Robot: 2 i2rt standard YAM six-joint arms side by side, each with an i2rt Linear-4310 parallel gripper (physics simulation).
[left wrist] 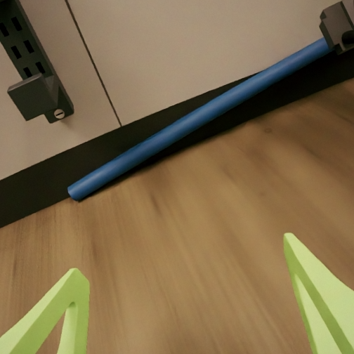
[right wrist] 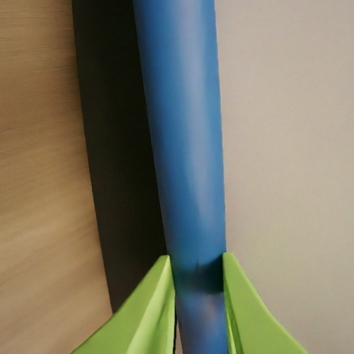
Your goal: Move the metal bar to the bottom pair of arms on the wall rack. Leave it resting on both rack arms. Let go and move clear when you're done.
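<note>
The blue metal bar (left wrist: 200,118) (right wrist: 187,135) runs slantwise across the left wrist view, in front of the dark strip at the wall's foot. Its near end is free. My right gripper (right wrist: 196,266) is shut on the bar, one finger on each side. My left gripper (left wrist: 176,261) is open and empty, with the bar beyond its fingertips. Part of the wall rack, a dark slotted upright (left wrist: 25,50) with a rack arm (left wrist: 35,97) at its lower end, shows at the upper left of the left wrist view; the bar is apart from it.
A dark grey part (left wrist: 339,25) covers the bar's far stretch at the upper right of the left wrist view. The pale wall (left wrist: 175,45) (right wrist: 290,150) stands behind the bar. A wooden surface (left wrist: 200,210) (right wrist: 45,175) meets the black strip (left wrist: 30,195) (right wrist: 120,175).
</note>
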